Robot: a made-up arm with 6 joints. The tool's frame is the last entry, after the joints. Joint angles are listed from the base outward. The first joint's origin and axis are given. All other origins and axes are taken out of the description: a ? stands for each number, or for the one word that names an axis. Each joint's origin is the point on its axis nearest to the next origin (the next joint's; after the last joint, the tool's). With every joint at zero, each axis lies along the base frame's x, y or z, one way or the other. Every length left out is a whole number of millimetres.
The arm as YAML. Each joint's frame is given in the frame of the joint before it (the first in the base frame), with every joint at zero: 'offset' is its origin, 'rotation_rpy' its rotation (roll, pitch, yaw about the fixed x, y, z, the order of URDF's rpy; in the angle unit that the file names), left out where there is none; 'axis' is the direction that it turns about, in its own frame. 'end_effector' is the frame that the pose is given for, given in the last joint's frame.
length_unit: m
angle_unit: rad
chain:
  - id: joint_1
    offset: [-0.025, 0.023, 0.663]
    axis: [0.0, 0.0, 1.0]
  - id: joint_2
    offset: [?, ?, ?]
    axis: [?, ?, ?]
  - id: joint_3
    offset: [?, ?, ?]
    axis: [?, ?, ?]
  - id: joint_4
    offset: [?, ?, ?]
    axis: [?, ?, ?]
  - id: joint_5
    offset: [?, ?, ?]
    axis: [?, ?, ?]
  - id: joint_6
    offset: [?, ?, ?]
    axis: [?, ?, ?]
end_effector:
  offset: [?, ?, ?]
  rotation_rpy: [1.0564, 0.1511, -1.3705]
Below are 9 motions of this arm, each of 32 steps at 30 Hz.
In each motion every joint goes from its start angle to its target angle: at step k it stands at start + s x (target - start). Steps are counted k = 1, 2, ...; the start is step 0. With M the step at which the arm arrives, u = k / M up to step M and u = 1 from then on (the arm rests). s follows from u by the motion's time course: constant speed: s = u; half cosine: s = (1 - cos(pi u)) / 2; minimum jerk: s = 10 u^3 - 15 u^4 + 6 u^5.
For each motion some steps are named. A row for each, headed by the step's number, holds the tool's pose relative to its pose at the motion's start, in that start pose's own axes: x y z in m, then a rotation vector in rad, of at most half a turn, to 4 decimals.
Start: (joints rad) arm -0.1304 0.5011 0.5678 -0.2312 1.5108 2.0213
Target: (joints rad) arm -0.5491 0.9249 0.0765 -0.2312 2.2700 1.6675
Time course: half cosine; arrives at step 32
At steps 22, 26, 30, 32:
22: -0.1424 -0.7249 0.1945 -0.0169 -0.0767 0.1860
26: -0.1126 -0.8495 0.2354 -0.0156 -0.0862 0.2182
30: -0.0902 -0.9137 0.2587 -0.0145 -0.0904 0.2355
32: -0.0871 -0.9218 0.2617 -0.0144 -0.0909 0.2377

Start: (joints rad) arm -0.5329 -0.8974 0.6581 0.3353 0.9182 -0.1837
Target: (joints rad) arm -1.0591 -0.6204 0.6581 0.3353 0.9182 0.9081
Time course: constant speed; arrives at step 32
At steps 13, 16, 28, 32:
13: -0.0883 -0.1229 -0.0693 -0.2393 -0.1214 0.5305
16: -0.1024 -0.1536 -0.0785 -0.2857 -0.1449 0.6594
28: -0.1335 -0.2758 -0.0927 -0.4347 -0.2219 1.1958
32: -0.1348 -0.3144 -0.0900 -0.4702 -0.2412 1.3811

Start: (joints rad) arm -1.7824 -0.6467 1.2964 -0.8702 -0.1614 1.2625
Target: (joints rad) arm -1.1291 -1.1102 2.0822 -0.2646 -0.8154 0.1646
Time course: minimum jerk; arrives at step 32
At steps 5, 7, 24, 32:
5: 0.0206 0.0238 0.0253 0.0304 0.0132 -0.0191
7: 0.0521 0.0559 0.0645 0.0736 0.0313 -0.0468
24: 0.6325 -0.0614 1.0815 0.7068 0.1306 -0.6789
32: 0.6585 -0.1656 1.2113 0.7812 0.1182 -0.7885

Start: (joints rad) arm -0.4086 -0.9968 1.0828 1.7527 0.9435 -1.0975
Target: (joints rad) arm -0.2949 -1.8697 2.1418 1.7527 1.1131 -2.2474
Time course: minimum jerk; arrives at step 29
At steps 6, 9, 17, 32:
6: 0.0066 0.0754 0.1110 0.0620 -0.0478 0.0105
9: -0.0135 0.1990 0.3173 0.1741 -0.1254 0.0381
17: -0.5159 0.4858 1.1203 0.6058 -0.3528 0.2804
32: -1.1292 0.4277 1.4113 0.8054 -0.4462 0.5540

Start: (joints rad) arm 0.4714 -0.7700 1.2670 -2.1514 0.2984 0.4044
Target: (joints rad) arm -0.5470 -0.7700 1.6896 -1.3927 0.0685 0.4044
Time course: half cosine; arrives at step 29
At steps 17, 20, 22, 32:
17: 0.0901 -0.4099 -0.0295 -0.6522 -0.0273 0.9744
20: 0.1390 -0.5138 -0.0086 -0.8112 -0.0255 1.1882
22: 0.1716 -0.5717 0.0092 -0.9012 -0.0221 1.3061
32: 0.2342 -0.6655 0.0495 -1.0516 -0.0114 1.4984

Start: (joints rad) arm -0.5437 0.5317 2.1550 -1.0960 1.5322 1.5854
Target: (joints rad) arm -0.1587 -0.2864 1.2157 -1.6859 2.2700 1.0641
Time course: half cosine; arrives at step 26
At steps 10, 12, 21, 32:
10: -0.1056 0.1177 0.0627 -0.2283 -0.1689 -0.2787
12: -0.1299 0.1698 0.0804 -0.3004 -0.2489 -0.3637
21: -0.1467 0.4047 0.1177 -0.5241 -0.6489 -0.5896
32: -0.1352 0.4497 0.1187 -0.5532 -0.7331 -0.6075

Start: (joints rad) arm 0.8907 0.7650 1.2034 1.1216 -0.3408 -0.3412
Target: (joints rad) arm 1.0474 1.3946 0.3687 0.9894 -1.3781 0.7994
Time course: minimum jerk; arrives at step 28
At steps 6, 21, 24, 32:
6: -0.0685 -0.0342 -0.0804 -0.1554 -0.0060 0.0816
21: -0.8515 -0.8729 -0.4932 -1.7533 0.2576 1.7055
24: -0.9022 -0.9765 -0.4775 -1.8787 0.3237 1.9022
32: -0.9155 -1.0066 -0.4713 -1.9142 0.3447 1.9596

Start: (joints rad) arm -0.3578 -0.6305 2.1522 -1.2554 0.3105 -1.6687
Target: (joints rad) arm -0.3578 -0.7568 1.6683 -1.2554 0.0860 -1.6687
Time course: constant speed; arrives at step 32
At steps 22, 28, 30, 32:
22: -0.0123 0.0849 0.0898 0.2619 -0.1977 0.0062
28: -0.0195 0.1014 0.1180 0.3360 -0.2478 0.0036
30: -0.0222 0.1062 0.1277 0.3610 -0.2642 0.0023
32: -0.0252 0.1106 0.1375 0.3860 -0.2803 0.0008

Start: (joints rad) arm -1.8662 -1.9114 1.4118 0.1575 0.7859 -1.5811
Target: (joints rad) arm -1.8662 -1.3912 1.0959 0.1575 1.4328 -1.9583
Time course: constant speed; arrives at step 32
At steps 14, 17, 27, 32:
14: 0.2261 -0.2072 0.3124 0.0276 0.0362 -0.2227
17: 0.2585 -0.2573 0.3850 0.0372 0.0442 -0.2707
27: 0.3224 -0.4337 0.6340 0.0788 0.0715 -0.4297
32: 0.3283 -0.5251 0.7595 0.1052 0.0857 -0.5082

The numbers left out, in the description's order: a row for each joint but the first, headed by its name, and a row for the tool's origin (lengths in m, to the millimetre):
joint_2: xyz 0.021 -0.002 0.0, axis 0.0 1.0 0.0
joint_3: xyz 0.021 0.0 0.713, axis 0.0 -1.0 0.0
joint_4: xyz 0.767 0.0 0.016, axis -1.0 0.0 0.0
joint_5: xyz 0.0 -0.202 0.021, axis 0.0 -1.0 0.0
joint_6: xyz -0.024 0.0 0.001, axis -1.0 0.0 0.0
tool: xyz 0.0 0.023 -0.004

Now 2 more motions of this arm.
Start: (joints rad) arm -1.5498 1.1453 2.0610 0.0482 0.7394 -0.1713
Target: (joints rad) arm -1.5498 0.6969 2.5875 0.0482 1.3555 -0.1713
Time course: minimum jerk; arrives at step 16
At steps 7, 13, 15, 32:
7: -0.0226 0.3717 -0.0804 0.5682 0.0909 0.2048
13: -0.1256 0.8977 0.0021 1.4045 0.2261 0.5152
15: -0.1370 0.9365 0.0189 1.4729 0.2372 0.5411
32: -0.1376 0.9383 0.0198 1.4762 0.2378 0.5424

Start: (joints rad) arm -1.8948 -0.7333 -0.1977 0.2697 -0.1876 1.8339
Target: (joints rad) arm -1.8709 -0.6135 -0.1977 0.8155 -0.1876 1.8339
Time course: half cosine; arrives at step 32
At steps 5, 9, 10, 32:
5: 0.0047 0.0034 -0.0031 -0.0082 -0.0101 0.0296
9: 0.0144 0.0114 -0.0093 -0.0249 -0.0317 0.0916
10: 0.0175 0.0141 -0.0112 -0.0300 -0.0388 0.1114
32: 0.0742 0.0900 -0.0420 -0.1158 -0.1927 0.4999

